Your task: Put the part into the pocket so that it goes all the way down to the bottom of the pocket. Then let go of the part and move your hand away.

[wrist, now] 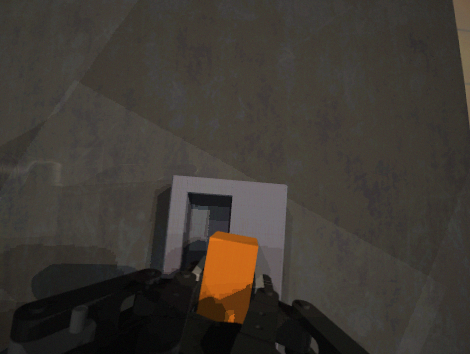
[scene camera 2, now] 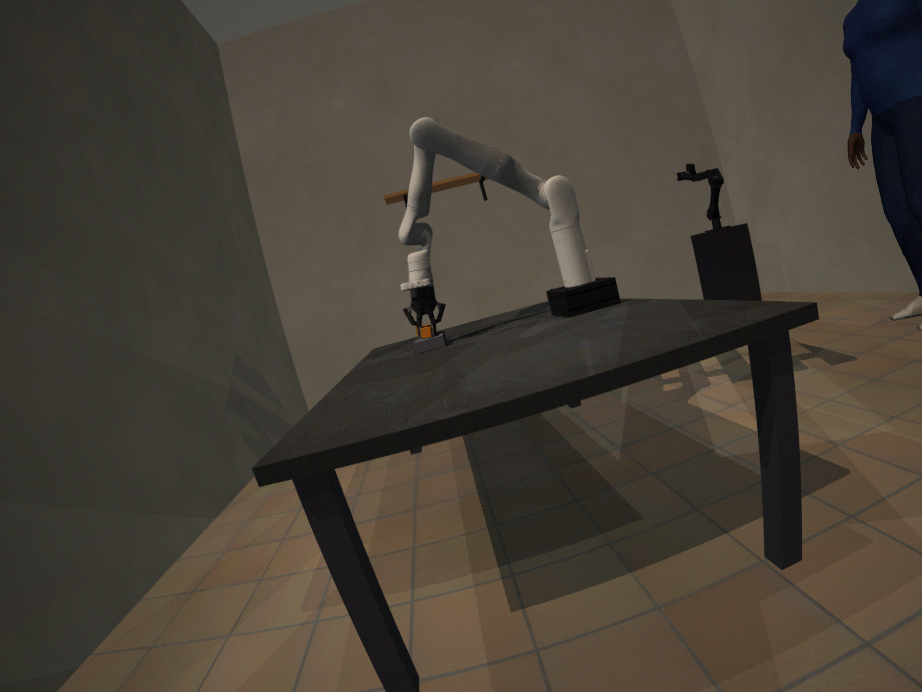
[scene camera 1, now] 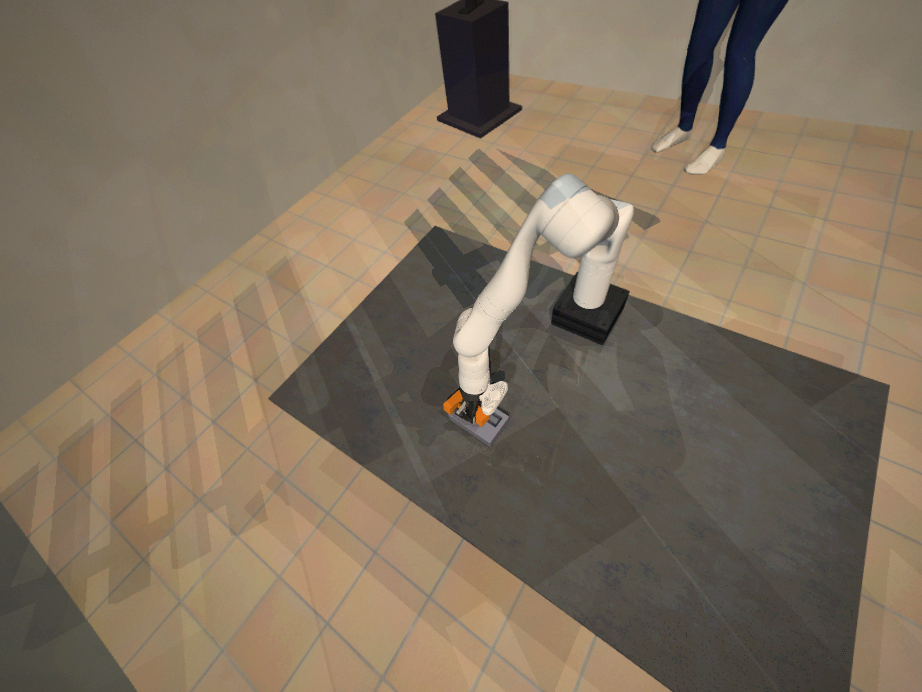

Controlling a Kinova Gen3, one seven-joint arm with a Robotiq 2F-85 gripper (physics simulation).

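Places are measured from the arm's base along level axes (x ahead, y left, z up), in centimetres.
Where they show: gripper, between the fingertips: (wrist: 230, 273) (scene camera 2: 428, 337) (scene camera 1: 476, 417); arm's base, origin of its link: (scene camera 2: 579, 283) (scene camera 1: 588, 296).
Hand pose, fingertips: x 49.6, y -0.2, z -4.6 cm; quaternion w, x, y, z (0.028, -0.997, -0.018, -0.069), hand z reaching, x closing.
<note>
Things, the pixels of their top centre, and the offset from my fingertips. "spot": a spot on its surface instead. Level surfaces: height alone.
- orange block, centre of its top: (wrist: 247, 347) (scene camera 1: 465, 408) (scene camera 2: 422, 325) dx +1.3, dy -2.4, dz +4.1 cm
- grey pocket block, centre of its top: (wrist: 223, 273) (scene camera 1: 478, 415) (scene camera 2: 429, 336) dx -0.6, dy +0.0, dz +0.3 cm
- dark rectangular pocket, a spot on its surface: (wrist: 207, 220) spot: dx -2.7, dy +3.2, dz -2.8 cm
- dark table, height of its surface: dz -3.3 cm
The part is an orange block (scene camera 1: 481, 417) (scene camera 2: 425, 332) (wrist: 230, 275). My gripper (scene camera 2: 424, 327) (wrist: 230, 273) is shut on it, with a finger on each long side. The grey pocket block (scene camera 1: 490, 436) (scene camera 2: 429, 344) (wrist: 260, 210) lies on the table under the gripper. In the wrist view the dark rectangular pocket (wrist: 207, 220) opens in its left half. The orange part shows above the pocket block, shifted right of the pocket and slightly turned against it. Part of the pocket is hidden behind the part and the fingers, and the underside of the part is hidden.
The dark table (scene camera 1: 670, 461) (scene camera 2: 506, 357) (wrist: 325, 100) bears the pocket block near one edge. The arm's black base (scene camera 1: 589, 312) (scene camera 2: 583, 296) stands on the same table. A dark pedestal (scene camera 1: 476, 67) (scene camera 2: 726, 260) and a standing person (scene camera 1: 733, 67) (scene camera 2: 893, 134) are beyond the table.
</note>
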